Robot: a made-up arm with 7 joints. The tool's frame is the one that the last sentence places. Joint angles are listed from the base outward.
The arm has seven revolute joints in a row. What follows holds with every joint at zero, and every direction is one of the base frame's. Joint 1 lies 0.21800 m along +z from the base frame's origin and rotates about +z. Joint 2 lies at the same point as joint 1 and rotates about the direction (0, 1, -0.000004). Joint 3 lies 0.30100 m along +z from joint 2 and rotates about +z. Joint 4 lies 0.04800 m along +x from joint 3 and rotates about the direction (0, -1, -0.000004). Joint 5 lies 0.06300 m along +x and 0.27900 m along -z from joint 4 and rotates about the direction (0, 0.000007, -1). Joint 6 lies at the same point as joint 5 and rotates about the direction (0, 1, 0.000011). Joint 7 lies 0.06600 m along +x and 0.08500 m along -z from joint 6 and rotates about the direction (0, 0.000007, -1). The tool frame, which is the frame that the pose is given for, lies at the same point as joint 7; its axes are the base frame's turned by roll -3.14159, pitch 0.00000 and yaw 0.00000 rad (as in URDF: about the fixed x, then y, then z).
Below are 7 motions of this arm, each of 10 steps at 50 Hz.
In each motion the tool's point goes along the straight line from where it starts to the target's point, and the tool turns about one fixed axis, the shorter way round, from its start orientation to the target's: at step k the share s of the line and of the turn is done. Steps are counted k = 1, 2, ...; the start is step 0. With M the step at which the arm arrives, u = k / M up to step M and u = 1 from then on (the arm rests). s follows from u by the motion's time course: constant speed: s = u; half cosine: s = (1 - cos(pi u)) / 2; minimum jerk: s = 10 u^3 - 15 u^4 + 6 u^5.
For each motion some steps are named. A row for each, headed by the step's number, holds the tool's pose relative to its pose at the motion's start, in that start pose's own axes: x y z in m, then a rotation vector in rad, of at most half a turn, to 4 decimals.
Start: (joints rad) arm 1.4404 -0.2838 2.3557 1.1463 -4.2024 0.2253 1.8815
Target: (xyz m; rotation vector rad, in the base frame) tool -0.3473 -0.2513 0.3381 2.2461 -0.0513 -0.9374
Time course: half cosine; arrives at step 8
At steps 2, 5, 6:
2: -0.0012 0.0010 -0.0024 0.0025 -0.0056 0.0139
5: -0.0056 0.0046 -0.0111 0.0118 -0.0264 0.0655
6: -0.0069 0.0056 -0.0137 0.0145 -0.0326 0.0808

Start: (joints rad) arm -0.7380 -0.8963 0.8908 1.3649 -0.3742 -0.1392 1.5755
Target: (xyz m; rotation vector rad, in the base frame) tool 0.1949 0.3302 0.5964 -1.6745 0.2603 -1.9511
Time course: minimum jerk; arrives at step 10
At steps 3, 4, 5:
3: -0.0058 0.0085 0.0050 -0.0354 -0.0213 0.0048
4: -0.0112 0.0165 0.0097 -0.0690 -0.0415 0.0094
5: -0.0177 0.0260 0.0153 -0.1086 -0.0654 0.0148

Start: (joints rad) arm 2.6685 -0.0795 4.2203 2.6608 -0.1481 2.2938 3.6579
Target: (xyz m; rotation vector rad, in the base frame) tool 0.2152 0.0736 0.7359 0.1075 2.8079 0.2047
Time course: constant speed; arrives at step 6
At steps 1, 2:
1: 0.0003 -0.0024 -0.0016 0.0019 -0.0066 0.0053
2: 0.0007 -0.0048 -0.0032 0.0038 -0.0132 0.0106

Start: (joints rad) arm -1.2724 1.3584 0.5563 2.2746 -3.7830 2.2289 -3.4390
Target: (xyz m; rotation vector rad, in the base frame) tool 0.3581 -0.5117 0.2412 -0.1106 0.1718 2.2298
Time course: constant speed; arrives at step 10
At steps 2, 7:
2: 0.0001 -0.0103 -0.0002 0.0194 0.0022 0.0372
7: 0.0003 -0.0360 -0.0007 0.0679 0.0079 0.1301

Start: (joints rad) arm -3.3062 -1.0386 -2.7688 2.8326 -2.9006 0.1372 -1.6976
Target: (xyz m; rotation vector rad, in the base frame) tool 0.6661 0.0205 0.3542 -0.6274 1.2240 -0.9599
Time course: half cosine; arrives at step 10
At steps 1, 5, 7, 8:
1: -0.0004 0.0025 -0.0003 -0.0025 0.0004 0.0018
5: -0.0090 0.0508 -0.0051 -0.0510 0.0083 0.0372
7: -0.0143 0.0807 -0.0081 -0.0809 0.0132 0.0590
8: -0.0163 0.0919 -0.0093 -0.0922 0.0150 0.0672

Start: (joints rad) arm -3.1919 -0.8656 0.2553 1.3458 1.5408 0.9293 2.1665
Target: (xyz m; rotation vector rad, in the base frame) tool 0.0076 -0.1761 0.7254 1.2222 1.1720 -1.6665
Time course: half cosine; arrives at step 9
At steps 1, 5, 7, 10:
1: -0.0005 0.0025 0.0003 -0.0040 0.0008 -0.0054
5: -0.0090 0.0483 0.0066 -0.0781 0.0152 -0.1050
7: -0.0136 0.0727 0.0099 -0.1175 0.0229 -0.1580
10: -0.0154 0.0823 0.0112 -0.1331 0.0259 -0.1790

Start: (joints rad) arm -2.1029 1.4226 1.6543 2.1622 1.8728 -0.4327 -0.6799
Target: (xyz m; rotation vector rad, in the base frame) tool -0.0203 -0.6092 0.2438 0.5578 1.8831 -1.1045
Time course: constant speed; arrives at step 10
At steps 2, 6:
2: -0.0003 -0.0054 -0.0020 0.0154 0.0014 -0.0088
6: -0.0008 -0.0163 -0.0059 0.0461 0.0042 -0.0264

